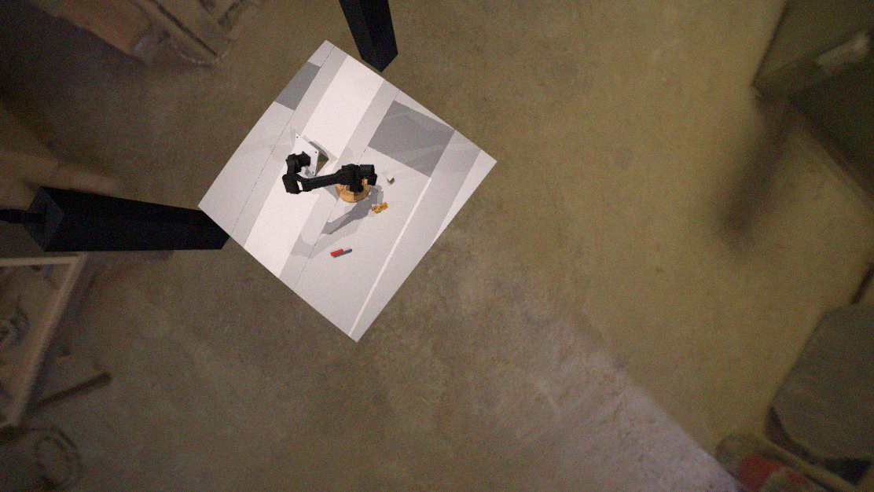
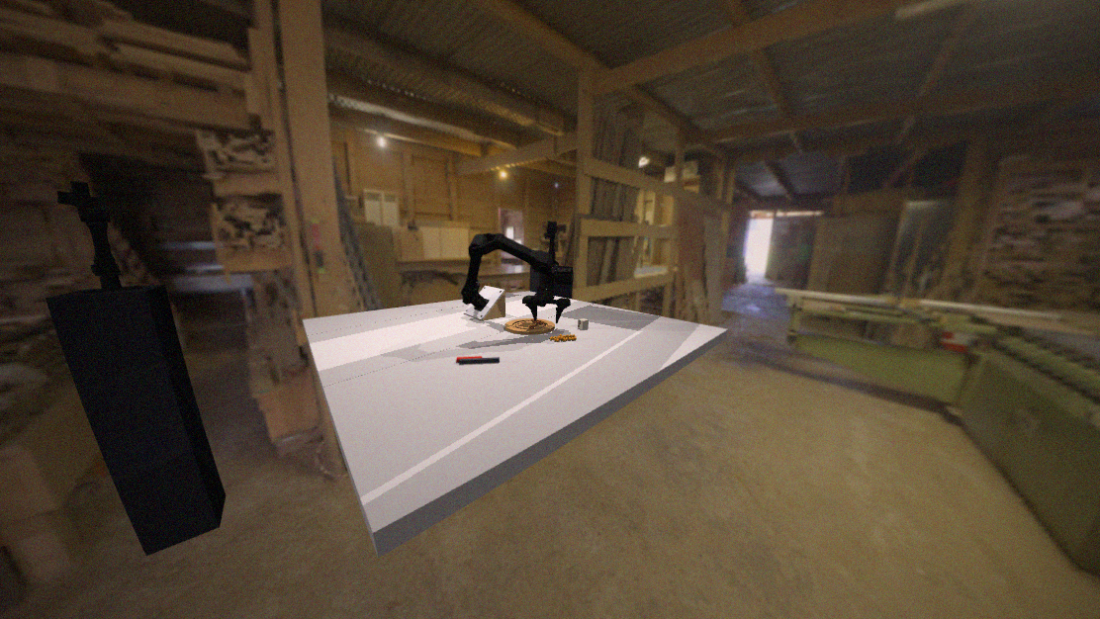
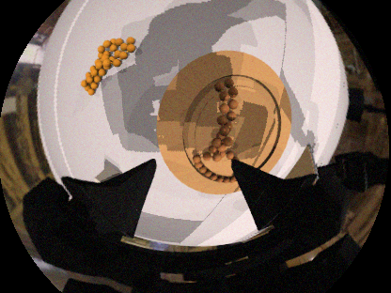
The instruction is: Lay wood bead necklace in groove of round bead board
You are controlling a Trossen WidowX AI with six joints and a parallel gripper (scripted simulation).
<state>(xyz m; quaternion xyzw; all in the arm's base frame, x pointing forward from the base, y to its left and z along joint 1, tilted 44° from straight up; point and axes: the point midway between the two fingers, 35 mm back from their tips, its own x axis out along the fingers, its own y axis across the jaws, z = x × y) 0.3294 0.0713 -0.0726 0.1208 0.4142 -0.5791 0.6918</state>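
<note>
Now: gripper tip 110 mm short of the small grey cube and 100 mm to the right of it. From my gripper tip the other things lie so: black marker (140 mm ahead, 400 mm to the right, 20 mm below).
</note>
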